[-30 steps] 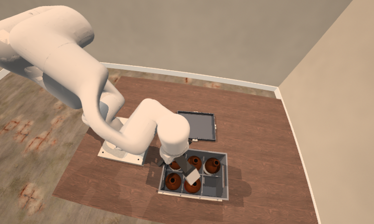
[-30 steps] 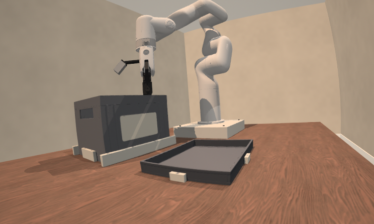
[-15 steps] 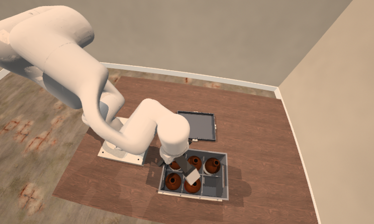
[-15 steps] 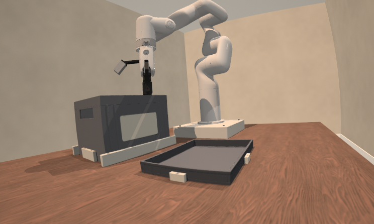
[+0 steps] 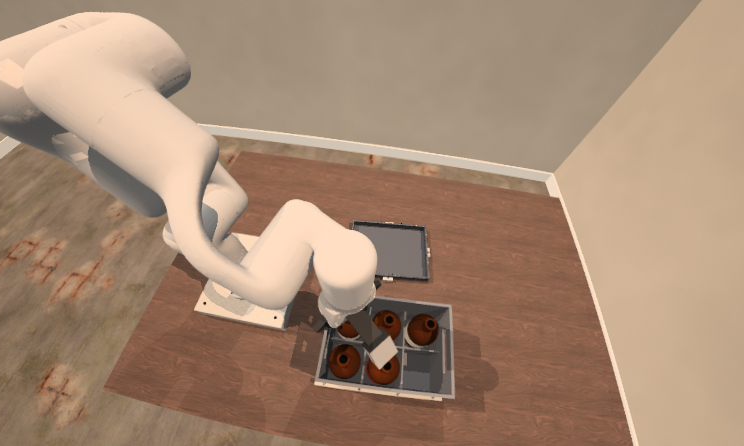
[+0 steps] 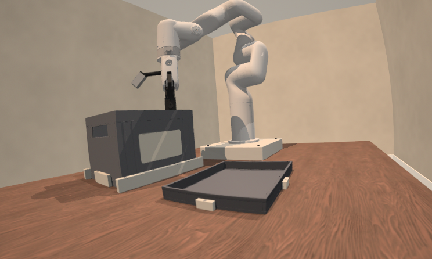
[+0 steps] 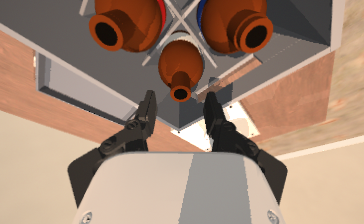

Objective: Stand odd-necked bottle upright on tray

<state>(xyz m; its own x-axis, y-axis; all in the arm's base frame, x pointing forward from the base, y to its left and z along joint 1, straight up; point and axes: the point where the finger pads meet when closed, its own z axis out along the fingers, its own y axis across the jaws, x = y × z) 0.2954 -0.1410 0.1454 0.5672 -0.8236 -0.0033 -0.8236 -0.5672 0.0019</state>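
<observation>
My hand is 9 cm short of the brown bottle, 1 cm to the left of it and 10 cm above it. The rest, counted from my hand: dark tray: 13 cm ahead, 23 cm to the left, 18 cm below; then dark grey crate: 8 cm ahead, 6 cm to the right, 11 cm below.
</observation>
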